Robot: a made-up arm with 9 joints. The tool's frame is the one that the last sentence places.
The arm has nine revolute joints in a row. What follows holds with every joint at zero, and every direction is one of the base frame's. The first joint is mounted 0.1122 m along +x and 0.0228 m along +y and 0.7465 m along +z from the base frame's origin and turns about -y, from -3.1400 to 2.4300 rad. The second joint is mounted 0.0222 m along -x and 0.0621 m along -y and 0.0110 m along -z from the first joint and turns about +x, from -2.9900 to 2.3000 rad. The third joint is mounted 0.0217 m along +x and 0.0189 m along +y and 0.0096 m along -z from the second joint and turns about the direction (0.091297, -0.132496, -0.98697), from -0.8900 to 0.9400 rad. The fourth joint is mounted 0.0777 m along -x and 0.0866 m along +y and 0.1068 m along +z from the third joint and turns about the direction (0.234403, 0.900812, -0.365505), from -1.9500 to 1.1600 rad. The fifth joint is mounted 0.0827 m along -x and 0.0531 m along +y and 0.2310 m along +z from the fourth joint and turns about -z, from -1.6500 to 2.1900 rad. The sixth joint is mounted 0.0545 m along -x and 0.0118 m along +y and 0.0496 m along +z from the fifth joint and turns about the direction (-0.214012, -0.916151, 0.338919), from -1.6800 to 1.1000 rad. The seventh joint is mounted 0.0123 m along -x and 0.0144 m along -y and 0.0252 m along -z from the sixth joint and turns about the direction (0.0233, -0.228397, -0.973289), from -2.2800 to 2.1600 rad. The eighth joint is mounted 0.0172 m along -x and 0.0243 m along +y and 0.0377 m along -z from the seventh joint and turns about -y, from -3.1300 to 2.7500 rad. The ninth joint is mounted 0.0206 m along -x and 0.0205 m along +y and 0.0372 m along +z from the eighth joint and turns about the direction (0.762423, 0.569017, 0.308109), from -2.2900 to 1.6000 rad. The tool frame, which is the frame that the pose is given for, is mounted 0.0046 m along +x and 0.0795 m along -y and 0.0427 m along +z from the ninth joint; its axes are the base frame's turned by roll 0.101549, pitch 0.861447 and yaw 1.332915 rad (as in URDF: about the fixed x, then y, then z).
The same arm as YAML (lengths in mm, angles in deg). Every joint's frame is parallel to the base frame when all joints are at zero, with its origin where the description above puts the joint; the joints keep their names.
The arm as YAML. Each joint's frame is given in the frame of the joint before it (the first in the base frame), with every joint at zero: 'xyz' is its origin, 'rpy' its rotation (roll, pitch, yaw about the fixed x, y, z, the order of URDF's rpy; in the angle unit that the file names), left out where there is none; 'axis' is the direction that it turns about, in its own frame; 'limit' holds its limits. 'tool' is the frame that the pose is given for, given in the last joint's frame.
units:
  length: mm
  angle: deg
joints:
  - name: joint 1
    type: revolute
    origin:
      xyz: [112.2, 22.8, 746.5]
    axis: "-y"
    limit:
      lower: -179.91
      upper: 139.23
  - name: joint 2
    type: revolute
    origin:
      xyz: [-22.2, -62.1, -11.0]
    axis: "+x"
    limit:
      lower: -171.31
      upper: 131.78
  - name: joint 3
    type: revolute
    origin:
      xyz: [21.7, 18.9, -9.6]
    axis: [0.091297, -0.132496, -0.98697]
    limit:
      lower: -50.99
      upper: 53.86
  - name: joint 4
    type: revolute
    origin:
      xyz: [-77.7, 86.6, 106.8]
    axis: [0.234403, 0.900812, -0.365505]
    limit:
      lower: -111.73
      upper: 66.46
  - name: joint 5
    type: revolute
    origin:
      xyz: [-82.7, 53.1, 231.0]
    axis: "-z"
    limit:
      lower: -94.54
      upper: 125.48
  - name: joint 6
    type: revolute
    origin:
      xyz: [-54.5, 11.8, 49.6]
    axis: [-0.213992, -0.916167, 0.338888]
    limit:
      lower: -96.26
      upper: 63.03
  - name: joint 7
    type: revolute
    origin:
      xyz: [-12.3, -14.4, -25.2]
    axis: [0.0233, -0.228397, -0.973289]
    limit:
      lower: -130.63
      upper: 123.76
  - name: joint 8
    type: revolute
    origin:
      xyz: [-17.2, 24.3, -37.7]
    axis: "-y"
    limit:
      lower: -179.34
      upper: 157.56
  - name: joint 9
    type: revolute
    origin:
      xyz: [-20.6, 20.5, 37.2]
    axis: [0.762423, 0.569017, 0.308109]
    limit:
      lower: -131.21
      upper: 91.67
tool:
  origin:
    xyz: [4.6, -79.5, 42.7]
    rpy: [5.82, 49.36, 76.37]

